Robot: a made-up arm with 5 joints.
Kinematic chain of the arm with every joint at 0, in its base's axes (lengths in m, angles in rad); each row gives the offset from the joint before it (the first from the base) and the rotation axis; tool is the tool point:
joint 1: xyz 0 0 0.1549 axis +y
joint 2: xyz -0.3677 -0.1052 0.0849 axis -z
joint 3: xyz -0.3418 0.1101 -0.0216 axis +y
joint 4: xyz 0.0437 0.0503 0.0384 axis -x
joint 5: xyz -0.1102 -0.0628 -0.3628 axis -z
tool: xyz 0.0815 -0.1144 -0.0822
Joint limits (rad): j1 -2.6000..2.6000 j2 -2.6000..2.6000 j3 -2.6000..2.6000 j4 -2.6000..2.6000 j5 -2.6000..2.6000
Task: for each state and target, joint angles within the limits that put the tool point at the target. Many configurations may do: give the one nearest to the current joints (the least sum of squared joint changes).
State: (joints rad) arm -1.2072 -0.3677 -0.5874 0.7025 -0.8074
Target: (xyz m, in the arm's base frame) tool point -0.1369 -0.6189 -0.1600
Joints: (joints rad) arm -1.5941 -1.0388 -1.0310 1.3584 -0.1598
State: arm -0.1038 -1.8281 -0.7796 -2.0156 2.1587
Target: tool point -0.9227 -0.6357 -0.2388
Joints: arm -0.3893 -1.5153 -0.8396 -1.9039 2.1137
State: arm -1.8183 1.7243 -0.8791 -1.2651 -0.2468
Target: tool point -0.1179 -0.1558 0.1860
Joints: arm -2.0520 1.7116 -1.5015 -0.9844 -0.3529
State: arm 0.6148 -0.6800 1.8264 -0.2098 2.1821
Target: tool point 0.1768 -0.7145 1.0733
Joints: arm 1.5471 -1.1894 1.4005 -0.4503 2.0524
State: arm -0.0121 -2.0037 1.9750 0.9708 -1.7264
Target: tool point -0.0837 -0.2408 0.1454
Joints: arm 0.1149 -1.7191 1.7549 1.9222 -1.5364
